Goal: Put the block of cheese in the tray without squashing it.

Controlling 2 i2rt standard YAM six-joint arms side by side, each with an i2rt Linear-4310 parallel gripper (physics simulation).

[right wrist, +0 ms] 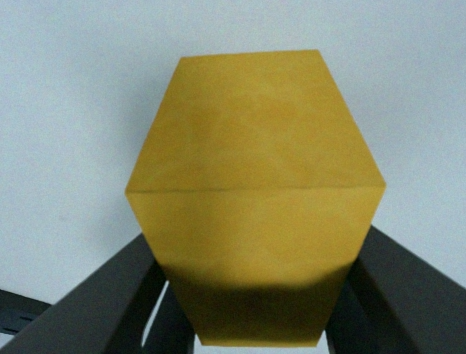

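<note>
The block of cheese [256, 150] is a yellow-orange block in the middle of the right wrist view. Its edges look straight and its faces show no dent. My right gripper [252, 186] has one dark finger on each side of the lower part of the block, and it is shut on the block. The fingertips are partly hidden behind the block. A soft shadow lies beside the block on the pale surface. Whether the block touches that surface cannot be told. The tray cannot be made out in this view. My left gripper is not in view.
A pale, bluish-white surface [60, 125] lies around and beyond the block. A dark, straight-edged object [17, 315] shows in part at the lower left edge of the view.
</note>
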